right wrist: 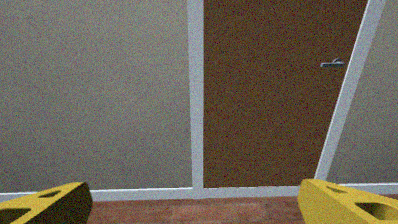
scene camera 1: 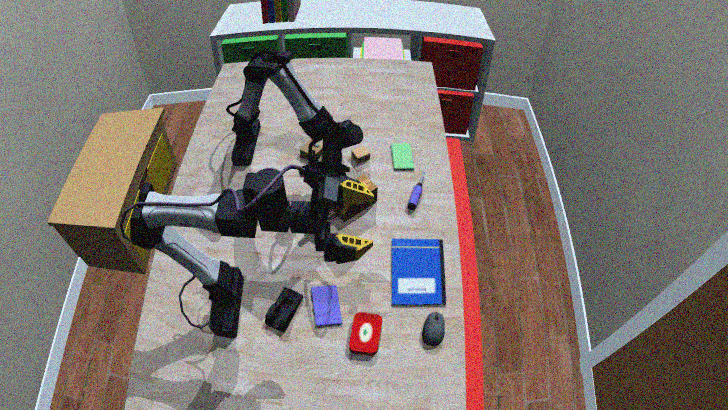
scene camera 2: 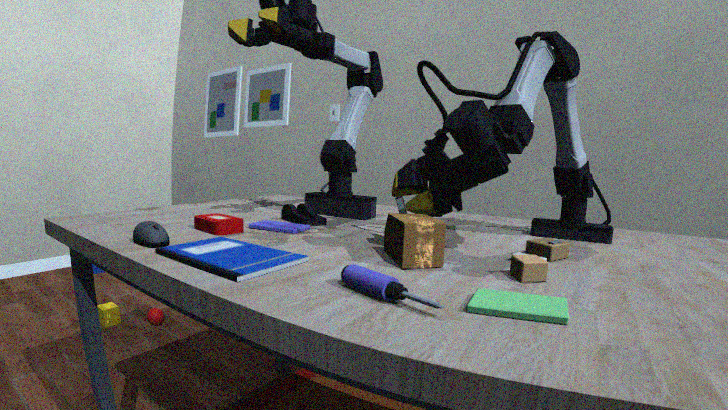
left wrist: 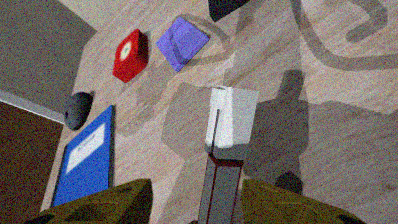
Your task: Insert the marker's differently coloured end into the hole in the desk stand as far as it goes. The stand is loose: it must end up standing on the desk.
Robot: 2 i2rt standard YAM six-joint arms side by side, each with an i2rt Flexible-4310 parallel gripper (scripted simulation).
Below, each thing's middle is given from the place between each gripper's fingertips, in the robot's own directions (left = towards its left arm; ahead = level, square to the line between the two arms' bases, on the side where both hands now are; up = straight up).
The brown block-shaped stand (scene camera 2: 412,240) lies 7 cm ahead of my left hand (scene camera 2: 398,200), 6 cm below it and 4 cm to the left of it. Also, from my left hand: purple pad (scene camera 1: 326,305): 29 cm to the right, 8 cm below, 2 cm behind; mouse (scene camera 2: 149,233): 37 cm to the right, 26 cm ahead, 7 cm below.
Now: right hand (scene camera 1: 373,220) 100 mm past the purple pad, 40 mm to the right of it and 440 mm above it. From my right hand the other things lie so: brown block-shaped stand: 10 mm behind, 370 mm to the left, 410 mm below; mouse: 180 mm ahead, 40 mm to the right, 430 mm below.
